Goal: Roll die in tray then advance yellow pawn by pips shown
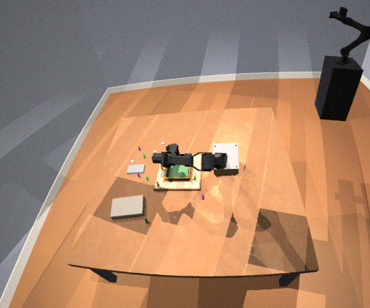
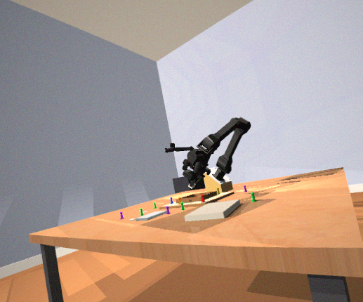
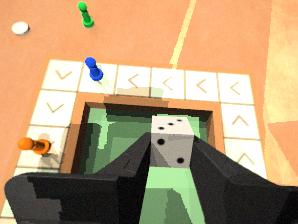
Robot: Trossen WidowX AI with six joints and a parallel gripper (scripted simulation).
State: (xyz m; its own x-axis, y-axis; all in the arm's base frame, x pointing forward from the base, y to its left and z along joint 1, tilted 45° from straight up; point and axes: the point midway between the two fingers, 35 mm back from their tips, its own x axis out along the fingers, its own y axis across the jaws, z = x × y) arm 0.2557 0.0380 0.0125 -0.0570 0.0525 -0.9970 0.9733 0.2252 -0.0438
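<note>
Now: gripper tip 110 mm past the yellow pawn, 80 mm to the right of it and 60 mm above it. Round my gripper tip: blue pawn (90 mm ahead, 80 mm to the right, 60 mm below); then green tray (80 mm below, 30 mm to the left, 10 mm ahead); then white die (right at my gripper tip).
</note>
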